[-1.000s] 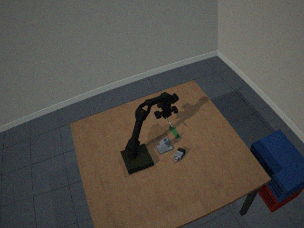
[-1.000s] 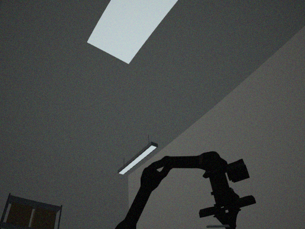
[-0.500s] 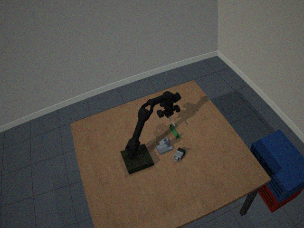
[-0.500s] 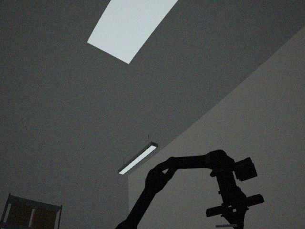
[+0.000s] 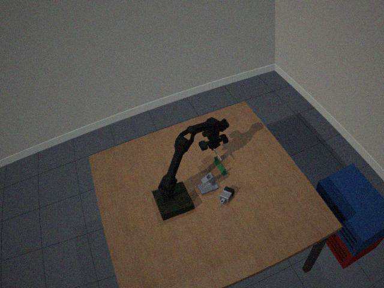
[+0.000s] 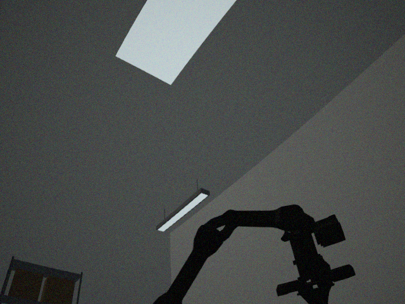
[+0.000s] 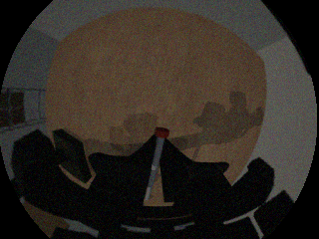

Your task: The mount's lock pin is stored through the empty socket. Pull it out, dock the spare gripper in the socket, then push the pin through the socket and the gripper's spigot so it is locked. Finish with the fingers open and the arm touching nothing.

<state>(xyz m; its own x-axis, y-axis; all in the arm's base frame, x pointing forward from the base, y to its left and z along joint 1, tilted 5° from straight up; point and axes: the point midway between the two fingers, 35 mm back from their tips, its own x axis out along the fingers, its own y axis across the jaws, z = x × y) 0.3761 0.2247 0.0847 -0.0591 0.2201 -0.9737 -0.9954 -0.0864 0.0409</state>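
My gripper tip is 10 mm short of the green pin cradle, 100 mm to the left of it and 40 mm above it. The rest, counted from my gripper tip: grey mount (110 mm behind, 220 mm to the right, 20 mm below); then spare gripper (50 mm behind, 350 mm to the right, 40 mm below).
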